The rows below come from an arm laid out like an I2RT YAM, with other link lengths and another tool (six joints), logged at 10 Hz.
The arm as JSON. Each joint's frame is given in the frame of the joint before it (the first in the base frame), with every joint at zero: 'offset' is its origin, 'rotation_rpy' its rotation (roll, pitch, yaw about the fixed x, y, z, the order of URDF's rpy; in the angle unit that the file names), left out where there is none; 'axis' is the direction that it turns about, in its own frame. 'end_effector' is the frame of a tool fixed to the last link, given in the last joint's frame.
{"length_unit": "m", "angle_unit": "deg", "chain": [
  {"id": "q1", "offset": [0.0, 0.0, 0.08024], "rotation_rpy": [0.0, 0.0, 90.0], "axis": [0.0, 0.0, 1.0]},
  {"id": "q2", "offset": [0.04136, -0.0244, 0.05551], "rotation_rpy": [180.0, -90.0, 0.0], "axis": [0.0, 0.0, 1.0]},
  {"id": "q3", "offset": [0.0, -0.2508, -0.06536], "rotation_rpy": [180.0, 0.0, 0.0], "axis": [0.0, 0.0, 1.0]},
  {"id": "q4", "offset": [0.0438, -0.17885, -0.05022], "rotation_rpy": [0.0, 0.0, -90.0], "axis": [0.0, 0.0, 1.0]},
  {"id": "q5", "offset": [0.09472, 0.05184, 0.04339], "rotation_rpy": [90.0, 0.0, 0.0], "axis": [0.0, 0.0, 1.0]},
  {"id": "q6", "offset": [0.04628, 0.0, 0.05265], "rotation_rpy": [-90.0, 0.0, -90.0], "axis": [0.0, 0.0, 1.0]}
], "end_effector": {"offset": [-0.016, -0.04, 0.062], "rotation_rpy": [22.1, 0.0, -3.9]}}
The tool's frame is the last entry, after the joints.
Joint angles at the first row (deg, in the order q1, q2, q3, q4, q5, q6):
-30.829, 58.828, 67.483, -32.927, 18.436, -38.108
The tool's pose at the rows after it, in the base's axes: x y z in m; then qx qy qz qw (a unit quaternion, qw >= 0):
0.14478, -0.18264, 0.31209, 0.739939, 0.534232, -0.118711, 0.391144
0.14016, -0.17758, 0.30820, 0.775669, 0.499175, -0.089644, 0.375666
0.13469, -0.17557, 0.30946, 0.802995, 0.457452, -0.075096, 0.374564
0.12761, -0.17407, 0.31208, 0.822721, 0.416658, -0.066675, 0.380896
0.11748, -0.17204, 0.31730, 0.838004, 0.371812, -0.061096, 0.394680
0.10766, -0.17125, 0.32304, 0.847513, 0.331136, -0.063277, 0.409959
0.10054, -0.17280, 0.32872, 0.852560, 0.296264, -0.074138, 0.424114
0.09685, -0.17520, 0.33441, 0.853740, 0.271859, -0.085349, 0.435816
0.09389, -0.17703, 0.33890, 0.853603, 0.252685, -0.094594, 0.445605
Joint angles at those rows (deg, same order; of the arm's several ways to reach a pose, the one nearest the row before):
-30.828, 59.594, 69.299, -37.803, 18.416, -28.096
-30.829, 59.483, 70.367, -40.380, 19.354, -20.972
-30.806, 59.070, 71.113, -41.452, 21.891, -15.594
-30.831, 58.019, 71.243, -41.823, 24.795, -11.530
-30.831, 56.183, 71.242, -42.040, 28.380, -8.077
-30.828, 54.653, 71.263, -41.953, 32.251, -5.890
-30.832, 54.084, 71.393, -41.275, 36.269, -4.930
-30.831, 54.171, 71.743, -40.292, 39.374, -4.864
-30.831, 54.173, 71.833, -39.221, 41.844, -5.039

